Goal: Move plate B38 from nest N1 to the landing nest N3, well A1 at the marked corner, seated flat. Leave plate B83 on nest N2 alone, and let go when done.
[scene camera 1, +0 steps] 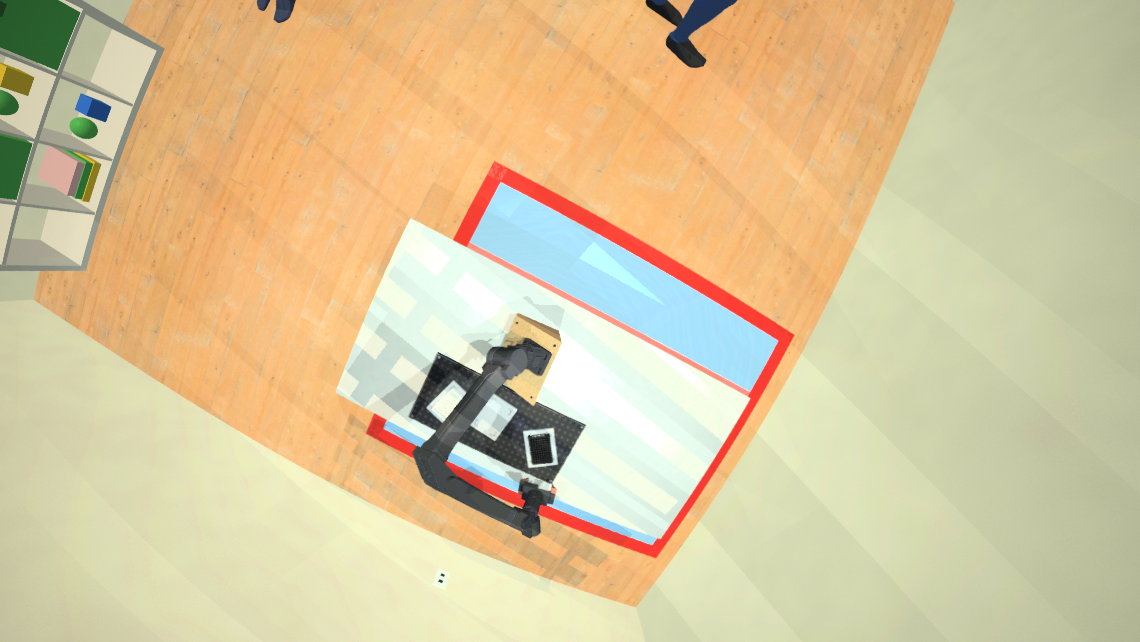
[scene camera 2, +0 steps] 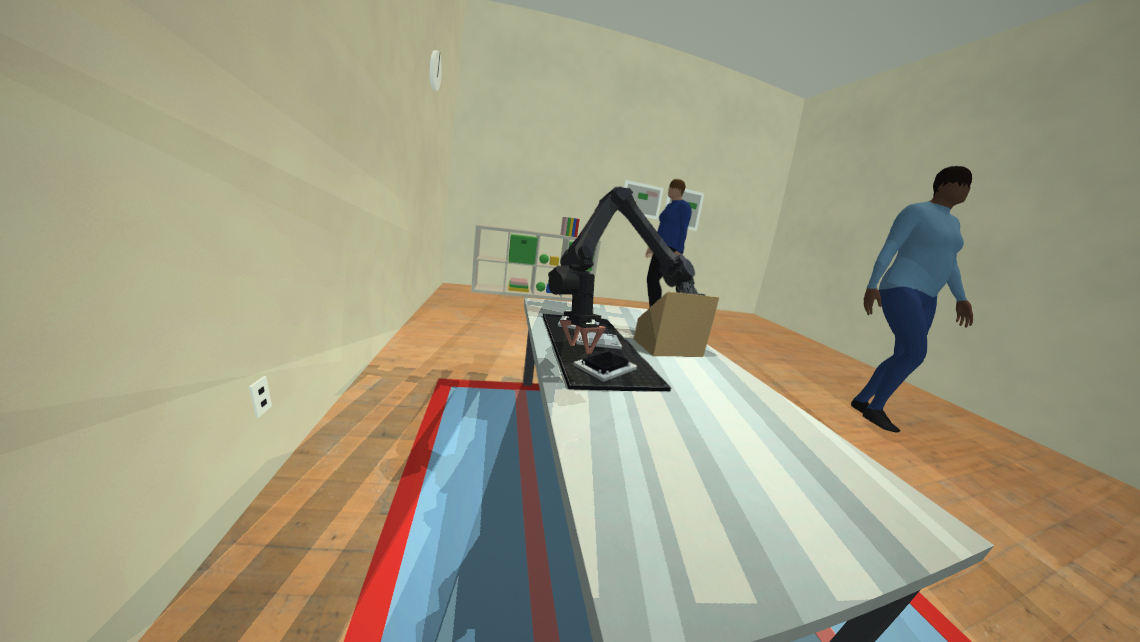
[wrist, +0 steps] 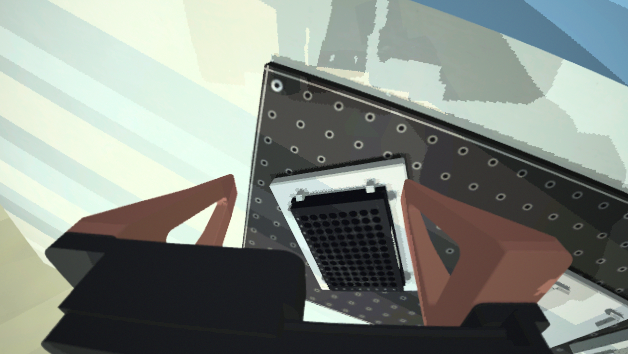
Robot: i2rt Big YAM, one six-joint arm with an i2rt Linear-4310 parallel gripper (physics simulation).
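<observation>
A black well plate [scene camera 1: 540, 448] [scene camera 2: 606, 362] [wrist: 350, 245] sits in a white nest [scene camera 1: 527, 451] [scene camera 2: 629, 367] [wrist: 345, 177] at one end of the black perforated board [scene camera 1: 571, 435] [scene camera 2: 638, 384] [wrist: 345, 125]. It looks level; I cannot read its label, the nest's label or a corner mark. My gripper [scene camera 1: 538, 485] [scene camera 2: 579, 349] [wrist: 317, 186] is open and empty, above the board's edge side, with the plate showing between and beyond its fingers in the wrist view. A middle white nest [scene camera 1: 498, 418] [scene camera 2: 607, 341] and a far nest [scene camera 1: 444, 398] look pale; whether either holds a plate is unclear.
The arm is mounted at a tan wedge-shaped block [scene camera 1: 542, 322] [scene camera 2: 687, 328] beside the board, and its links pass over the board. The striped-lit table [scene camera 1: 638, 414] [scene camera 2: 717, 478] extends past the plate's end. People [scene camera 1: 686, 49] [scene camera 2: 925, 247] [scene camera 2: 674, 219] stand away from the table.
</observation>
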